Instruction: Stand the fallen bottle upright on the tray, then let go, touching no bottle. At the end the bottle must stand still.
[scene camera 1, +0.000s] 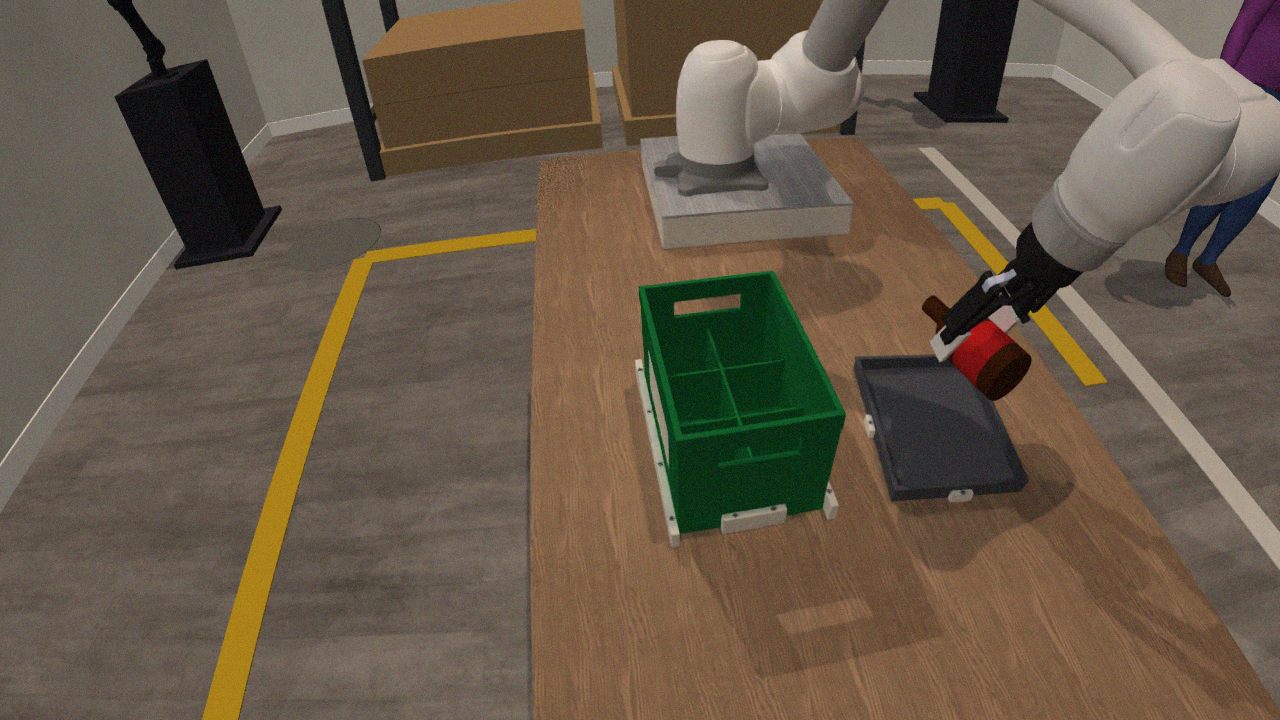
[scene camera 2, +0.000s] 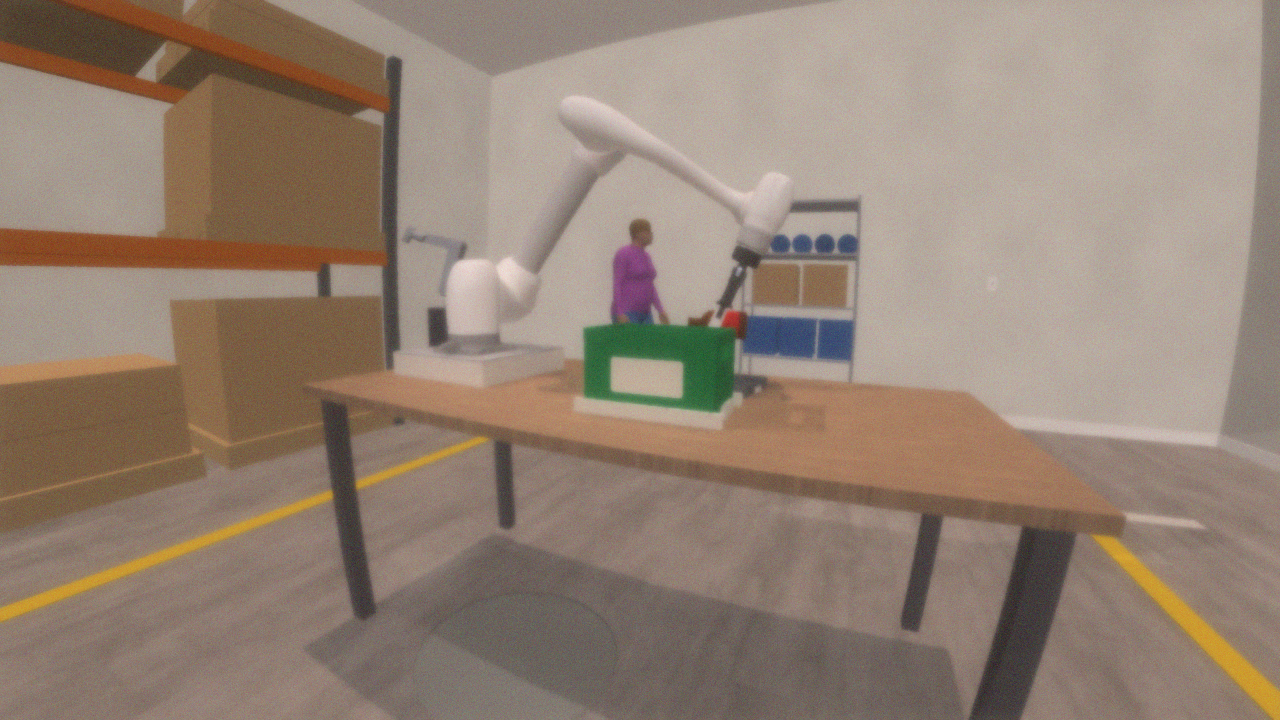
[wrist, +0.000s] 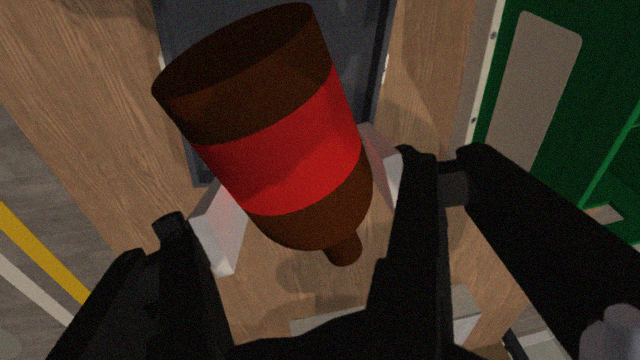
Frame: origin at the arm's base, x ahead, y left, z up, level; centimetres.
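Seen in the pictures: gripper, between the fingertips: (scene camera 1: 961, 344); arm's base, origin of its link: (scene camera 1: 716, 173) (scene camera 2: 474, 351).
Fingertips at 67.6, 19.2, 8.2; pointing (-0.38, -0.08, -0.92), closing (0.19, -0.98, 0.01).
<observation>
Offsets run from my fingertips to a thing's top centre, as dx, dy, dz. "spot": to the spot under its first point. Level surfaces: height alone.
A brown bottle with a red label @(+0.8, +0.1, +5.3) (scene camera 1: 984, 352) (scene camera 2: 733, 324) (wrist: 290, 150) is held tilted in the air, its neck toward the robot's base and its bottom facing away and somewhat down. My gripper (scene camera 1: 975, 332) (wrist: 301, 167) is shut on the bottle, with one pale pad on each side of it. In scene camera 1 the bottle shows over the back right part of the dark grey tray @(+0.3, -0.1, -12.8) (scene camera 1: 948, 494) (wrist: 197, 175). It is raised above the tray, and its shadow falls on the table. In scene camera 2 the crate hides most of the tray.
A green crate with dividers @(-2.4, -30.2, +2.2) (scene camera 1: 760, 474) (scene camera 2: 720, 371) (wrist: 600, 30) stands left of the tray in scene camera 1, between white blocks @(spot: +12.4, -29.9, -13.0) (scene camera 1: 753, 518). The robot's base plinth (scene camera 1: 756, 225) (scene camera 2: 429, 366) is at the back of the wooden table @(dz -15.3) (scene camera 1: 626, 626) (scene camera 2: 895, 456). A person (scene camera 2: 634, 273) stands beyond the table.
</observation>
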